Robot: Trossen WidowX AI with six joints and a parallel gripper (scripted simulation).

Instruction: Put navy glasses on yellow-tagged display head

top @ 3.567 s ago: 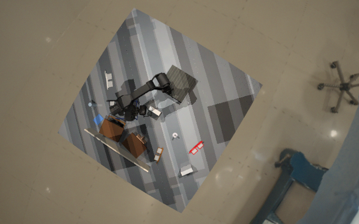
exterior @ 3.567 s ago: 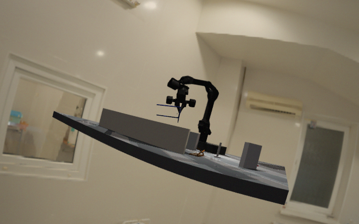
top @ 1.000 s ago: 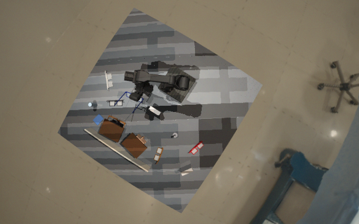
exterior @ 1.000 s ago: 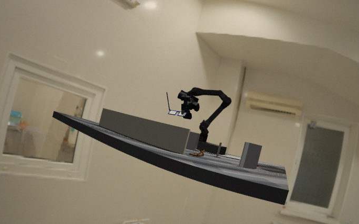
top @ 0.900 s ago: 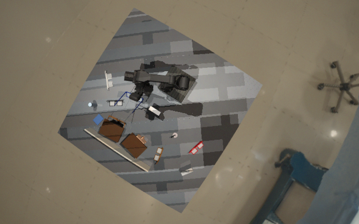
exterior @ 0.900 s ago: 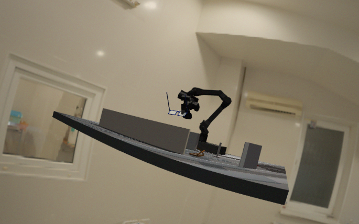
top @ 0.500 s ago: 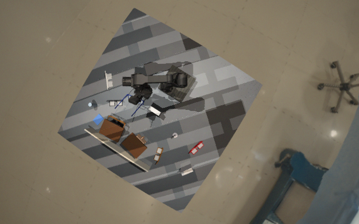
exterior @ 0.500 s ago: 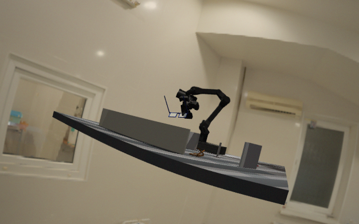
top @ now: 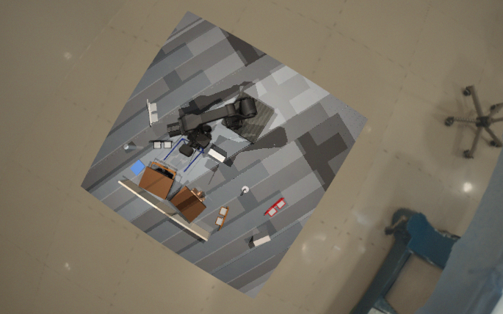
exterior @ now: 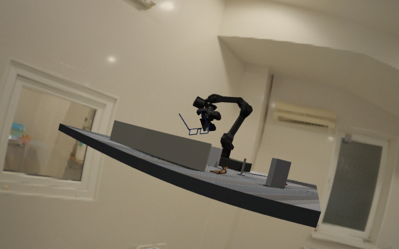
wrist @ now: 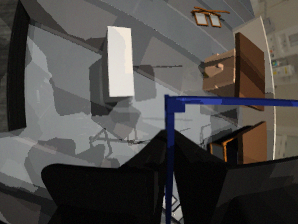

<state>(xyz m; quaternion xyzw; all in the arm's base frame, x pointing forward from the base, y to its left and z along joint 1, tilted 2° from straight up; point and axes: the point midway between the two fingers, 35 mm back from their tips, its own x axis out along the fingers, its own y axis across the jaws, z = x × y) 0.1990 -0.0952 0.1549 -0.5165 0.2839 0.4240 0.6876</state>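
My gripper tip is now 90 mm short of the small post, 310 mm to the right of it and 160 mm above it. The rest, counted from my gripper tip: pale bar (400 mm ahead, 50 mm to the right, 130 mm below); then head (260 mm ahead, 150 mm to the right, 130 mm below); then blue tag (290 mm ahead, 320 mm to the right, 180 mm below).
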